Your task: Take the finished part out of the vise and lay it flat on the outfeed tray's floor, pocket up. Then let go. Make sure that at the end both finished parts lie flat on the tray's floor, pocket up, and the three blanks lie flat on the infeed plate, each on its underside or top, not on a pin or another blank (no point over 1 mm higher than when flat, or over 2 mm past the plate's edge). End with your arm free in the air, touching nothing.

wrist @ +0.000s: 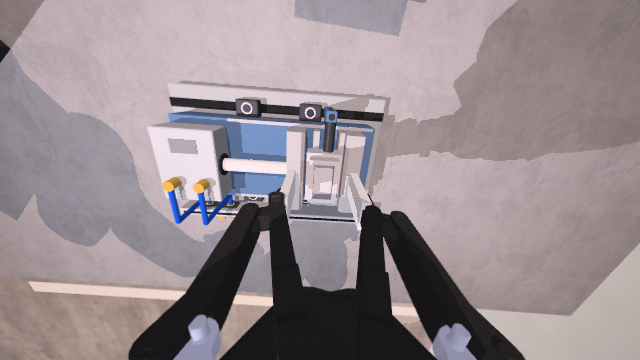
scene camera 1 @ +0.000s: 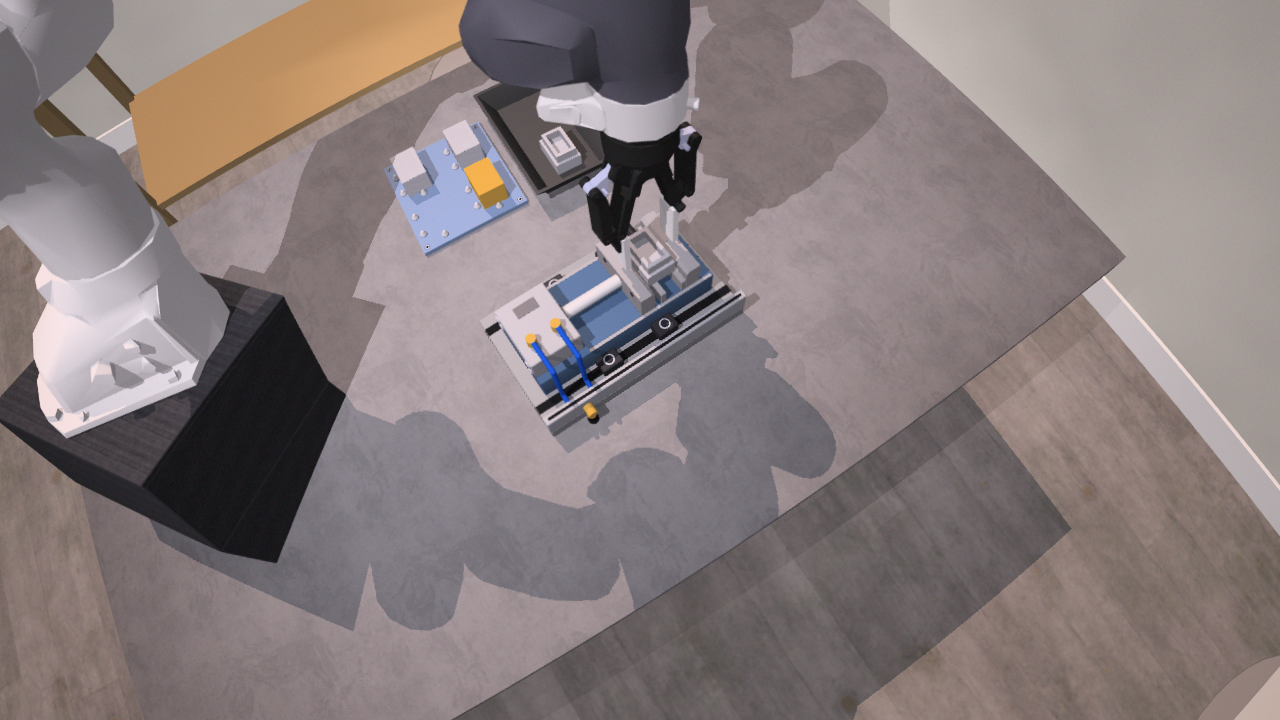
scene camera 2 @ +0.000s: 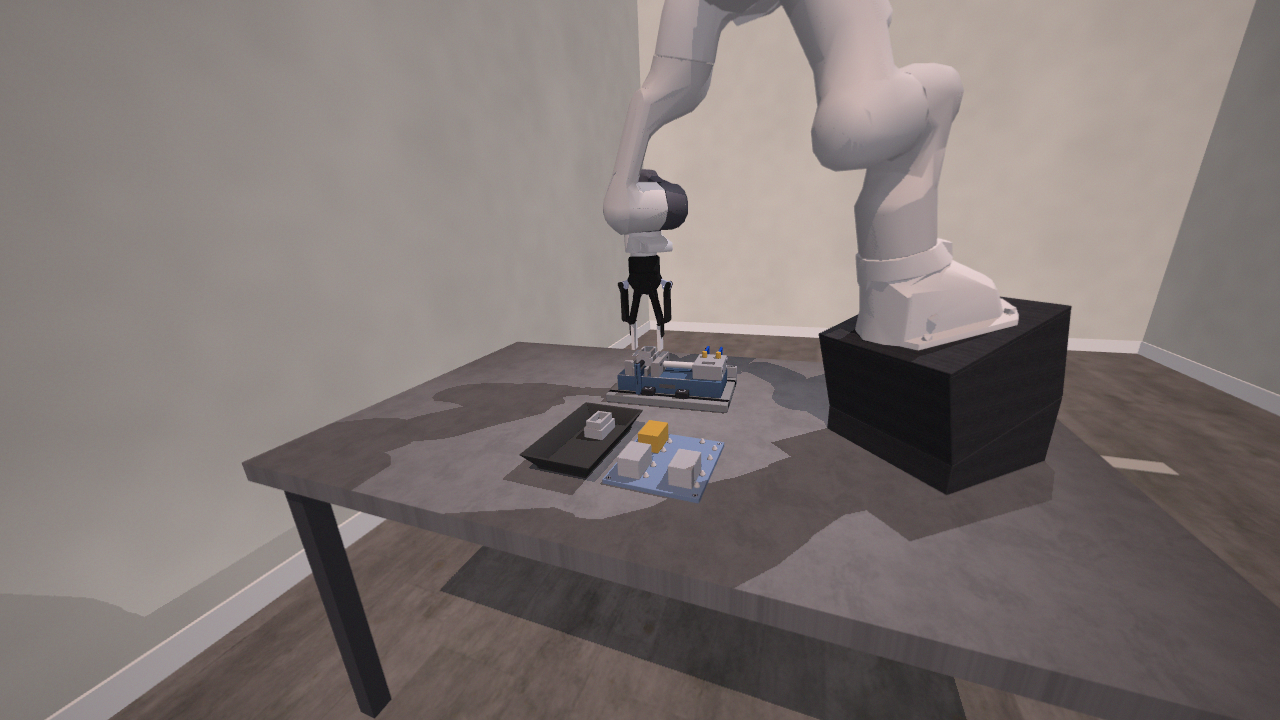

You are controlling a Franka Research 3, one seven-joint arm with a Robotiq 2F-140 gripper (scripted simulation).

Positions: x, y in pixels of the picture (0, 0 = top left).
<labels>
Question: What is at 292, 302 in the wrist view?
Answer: My gripper.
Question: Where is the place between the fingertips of my gripper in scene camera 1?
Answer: At 646, 247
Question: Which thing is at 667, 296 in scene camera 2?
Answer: My gripper.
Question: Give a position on a light blue fixture plate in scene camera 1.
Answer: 447, 206
</labels>
